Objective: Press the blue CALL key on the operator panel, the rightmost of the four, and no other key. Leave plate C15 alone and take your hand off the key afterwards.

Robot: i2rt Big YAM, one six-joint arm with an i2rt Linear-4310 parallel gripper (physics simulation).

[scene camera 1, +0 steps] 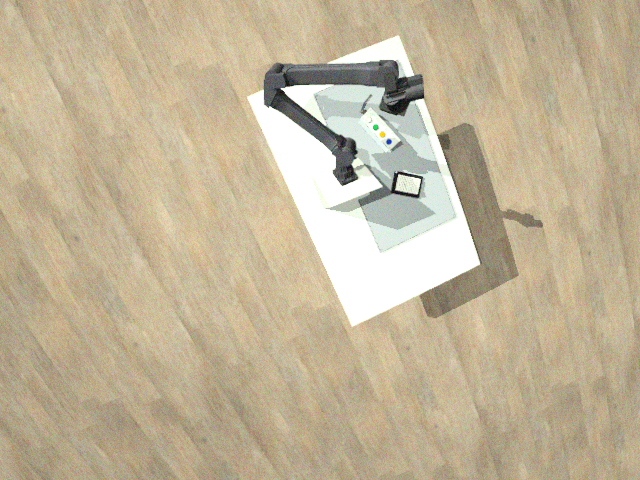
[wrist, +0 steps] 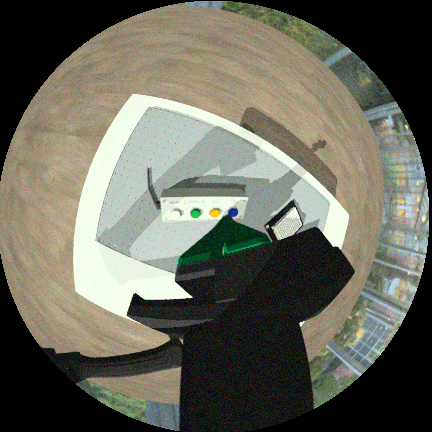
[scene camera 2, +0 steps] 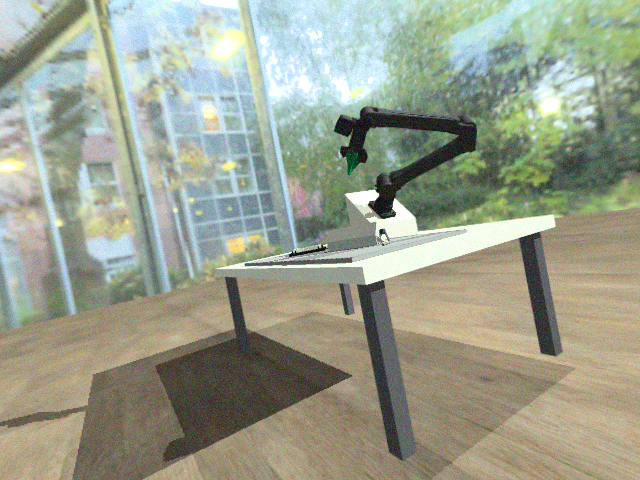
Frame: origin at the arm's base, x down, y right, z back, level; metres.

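Seen in the pictures: gripper, fingertip midpoint: (wrist: 227,220) (scene camera 2: 348,174); arm's base, link origin: (scene camera 1: 344,175) (scene camera 2: 381,210).
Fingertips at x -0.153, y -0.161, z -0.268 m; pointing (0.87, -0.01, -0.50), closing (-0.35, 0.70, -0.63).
Pixels of each thing's top centre, then the offset from my fingertips to it. "pt": a spot on its surface instead. Level surfaces: height alone.
- operator panel, surface spot: (wrist: 166,206) pt dx +0.213, dy -0.083, dz +0.023 m
- Plate C15, top centre: (wrist: 289,225) (scene camera 2: 307,247) (scene camera 1: 408,184) dx +0.258, dy +0.325, dz -0.069 m
- grey mat, surface height: dx +0.284 m
- dark cable, surface spot: (wrist: 150,181) (scene camera 1: 366,101) pt dx +0.284, dy -0.165, dz -0.024 m
The operator panel (scene camera 1: 394,146) (wrist: 166,206) is a white sloped box with four round keys in a row: white (wrist: 176,213), green (scene camera 1: 375,127) (wrist: 195,213), yellow (scene camera 1: 382,134) (wrist: 215,213) and, rightmost, blue (scene camera 1: 388,141) (wrist: 233,212). My gripper (scene camera 2: 351,173) (wrist: 227,220) is shut and empty, its green fingertips together, high above the table and apart from the panel. In the wrist view the tips overlap the lower edge of the panel near the blue key. Plate C15 (scene camera 1: 407,184) (wrist: 287,223), a pale plate in a black frame, lies to the right of the panel.
The white table (scene camera 1: 330,268) (scene camera 2: 454,255) (wrist: 86,260) bears a grey mat (scene camera 1: 385,240) (wrist: 125,165). A dark cable (scene camera 1: 366,103) (wrist: 150,181) leaves the panel's left end. The arm's base stands on a white block (scene camera 1: 330,198) (scene camera 2: 403,225).
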